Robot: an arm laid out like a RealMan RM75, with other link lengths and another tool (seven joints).
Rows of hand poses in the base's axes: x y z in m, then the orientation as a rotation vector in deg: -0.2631, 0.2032, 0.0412, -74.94, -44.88, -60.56; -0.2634, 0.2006, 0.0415, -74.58, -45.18, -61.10; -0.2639, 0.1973, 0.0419, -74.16, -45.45, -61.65; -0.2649, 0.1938, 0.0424, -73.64, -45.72, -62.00; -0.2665, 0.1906, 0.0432, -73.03, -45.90, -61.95; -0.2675, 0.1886, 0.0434, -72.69, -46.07, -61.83; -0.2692, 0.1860, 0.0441, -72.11, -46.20, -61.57; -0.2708, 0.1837, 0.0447, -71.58, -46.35, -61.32; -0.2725, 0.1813, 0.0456, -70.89, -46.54, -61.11; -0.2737, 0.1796, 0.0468, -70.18, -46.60, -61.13; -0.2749, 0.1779, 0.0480, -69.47, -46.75, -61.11; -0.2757, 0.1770, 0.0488, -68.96, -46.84, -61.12
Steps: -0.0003, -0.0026, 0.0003, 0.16, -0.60, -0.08; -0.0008, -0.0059, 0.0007, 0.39, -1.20, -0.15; -0.0018, -0.0094, 0.0012, 0.67, -1.70, -0.03; -0.0034, -0.0126, 0.0020, 1.02, -1.94, 0.36; -0.0044, -0.0146, 0.0022, 1.18, -2.06, 0.67; -0.0061, -0.0172, 0.0029, 1.52, -2.13, 1.17; -0.0077, -0.0195, 0.0035, 1.81, -2.21, 1.65; -0.0094, -0.0219, 0.0044, 2.21, -2.38, 2.20; -0.0106, -0.0236, 0.0056, 2.71, -2.61, 2.54; -0.0118, -0.0253, 0.0068, 3.16, -2.88, 2.95; -0.0126, -0.0262, 0.0076, 3.49, -3.08, 3.22
